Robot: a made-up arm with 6 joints.
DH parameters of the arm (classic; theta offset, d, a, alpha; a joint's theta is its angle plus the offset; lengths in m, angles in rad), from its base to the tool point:
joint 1: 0 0.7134 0.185 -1.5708
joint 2: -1.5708 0 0.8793 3.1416
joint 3: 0 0 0.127 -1.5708
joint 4: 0 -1.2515 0 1.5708
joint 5: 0 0 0 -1.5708
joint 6: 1.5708 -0.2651 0 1.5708
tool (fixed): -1.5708 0 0 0
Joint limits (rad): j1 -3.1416..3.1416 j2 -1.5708..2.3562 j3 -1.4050..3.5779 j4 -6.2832..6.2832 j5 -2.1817..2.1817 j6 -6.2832..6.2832
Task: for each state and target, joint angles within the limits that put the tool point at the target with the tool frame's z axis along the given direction. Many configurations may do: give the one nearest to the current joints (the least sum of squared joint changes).
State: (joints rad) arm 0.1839 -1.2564 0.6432 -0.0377 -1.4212 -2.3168
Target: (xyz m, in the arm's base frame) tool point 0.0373 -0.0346 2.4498 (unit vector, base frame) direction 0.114 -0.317 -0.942
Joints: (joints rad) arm 0.3334 -0.9683 0.2583 0.1853 -1.1672 -2.8664
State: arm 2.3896 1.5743 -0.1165 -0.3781 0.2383 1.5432
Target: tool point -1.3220 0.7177 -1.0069 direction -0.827 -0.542 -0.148
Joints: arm 2.7280 1.9545 0.5694 -0.8703 0.6698 1.9767
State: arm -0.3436 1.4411 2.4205 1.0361 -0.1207 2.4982
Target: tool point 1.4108 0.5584 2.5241 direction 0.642 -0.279 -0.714
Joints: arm 0.4538 1.0474 2.1812 1.0969 -0.5169 2.7381
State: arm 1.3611 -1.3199 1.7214 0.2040 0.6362 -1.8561
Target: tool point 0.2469 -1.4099 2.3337 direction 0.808 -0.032 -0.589
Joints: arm 1.7996 -0.5741 1.6747 0.3692 0.9769 -1.1690
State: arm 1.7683 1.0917 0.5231 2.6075 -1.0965 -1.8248
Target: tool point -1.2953 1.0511 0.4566 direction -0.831 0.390 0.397
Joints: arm 2.6187 0.7485 -0.1793 1.6613 -1.6178 -1.3377
